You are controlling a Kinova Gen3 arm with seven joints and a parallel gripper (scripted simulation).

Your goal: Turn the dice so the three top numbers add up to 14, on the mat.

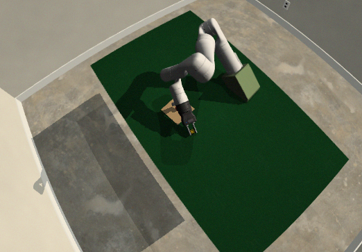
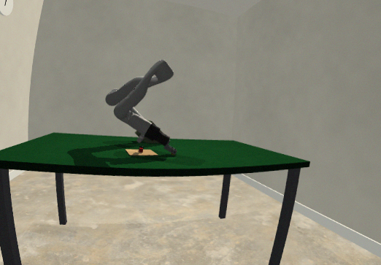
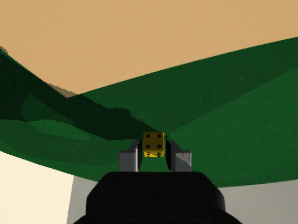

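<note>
My hand is 10 mm above the yellow die. The rest, counted from my hand: black die (70 mm behind, 160 mm to the right, 10 mm below); tan mat (20 mm behind, 160 mm to the right, 20 mm below); red die (20 mm behind, 160 mm to the right, 10 mm below).
</note>
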